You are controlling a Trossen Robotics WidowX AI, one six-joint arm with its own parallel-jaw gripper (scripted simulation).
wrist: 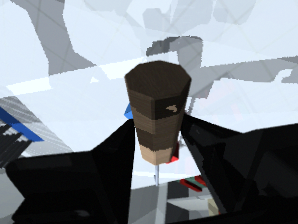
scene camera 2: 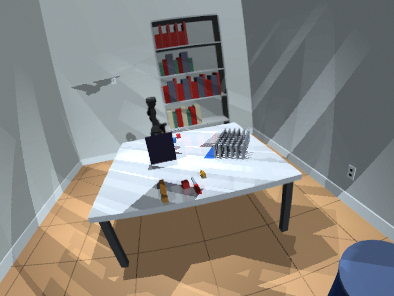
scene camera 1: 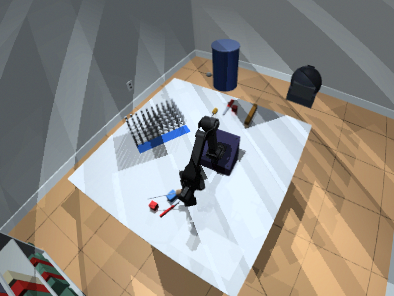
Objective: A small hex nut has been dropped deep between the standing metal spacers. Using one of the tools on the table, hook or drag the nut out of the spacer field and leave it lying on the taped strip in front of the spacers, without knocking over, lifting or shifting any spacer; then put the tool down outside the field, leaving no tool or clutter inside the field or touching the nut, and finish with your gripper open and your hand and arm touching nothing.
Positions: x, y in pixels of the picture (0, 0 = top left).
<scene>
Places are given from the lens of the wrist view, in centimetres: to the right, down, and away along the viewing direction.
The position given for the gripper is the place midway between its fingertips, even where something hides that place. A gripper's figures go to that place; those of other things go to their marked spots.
gripper (wrist: 156, 120): 1, 1, 11
wooden-handled hook tool (wrist: 158, 91): 0, -1, 6
</scene>
